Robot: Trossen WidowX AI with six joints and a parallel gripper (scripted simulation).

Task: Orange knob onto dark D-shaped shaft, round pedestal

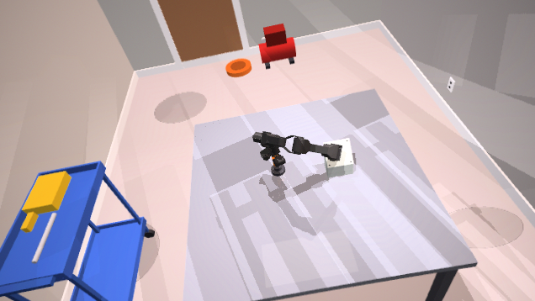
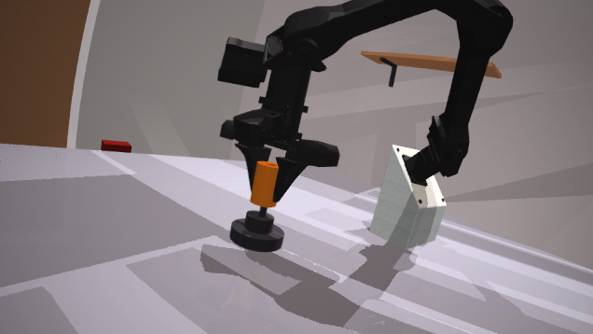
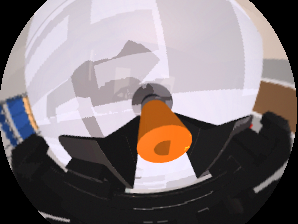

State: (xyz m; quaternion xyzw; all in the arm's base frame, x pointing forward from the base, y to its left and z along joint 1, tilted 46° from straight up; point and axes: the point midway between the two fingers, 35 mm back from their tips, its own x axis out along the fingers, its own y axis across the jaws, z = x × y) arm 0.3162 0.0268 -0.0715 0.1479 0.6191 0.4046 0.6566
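Right now my gripper tip is 20 mm below the orange knob. Round my gripper tip: dark round pedestal (40 mm below).
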